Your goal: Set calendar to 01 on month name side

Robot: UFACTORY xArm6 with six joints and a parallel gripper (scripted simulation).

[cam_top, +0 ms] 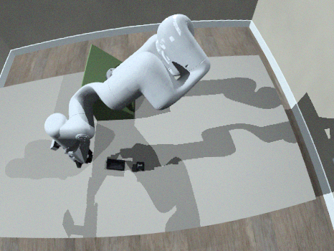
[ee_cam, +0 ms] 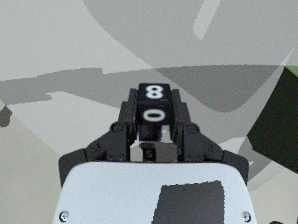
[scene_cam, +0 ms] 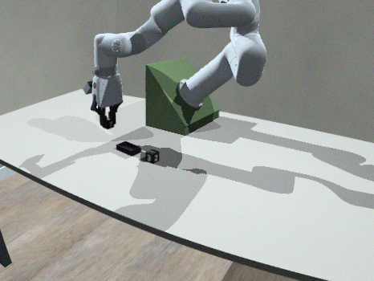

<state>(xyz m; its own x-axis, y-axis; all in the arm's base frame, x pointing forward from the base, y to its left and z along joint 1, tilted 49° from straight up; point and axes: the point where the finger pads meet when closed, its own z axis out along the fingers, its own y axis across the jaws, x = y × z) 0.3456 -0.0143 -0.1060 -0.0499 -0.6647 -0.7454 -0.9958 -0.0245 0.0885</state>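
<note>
The black tray is 110 mm to the left of my hand, 70 mm below it and 10 mm ahead of it. Also, from my hand: black cube (10 mm below).
</note>
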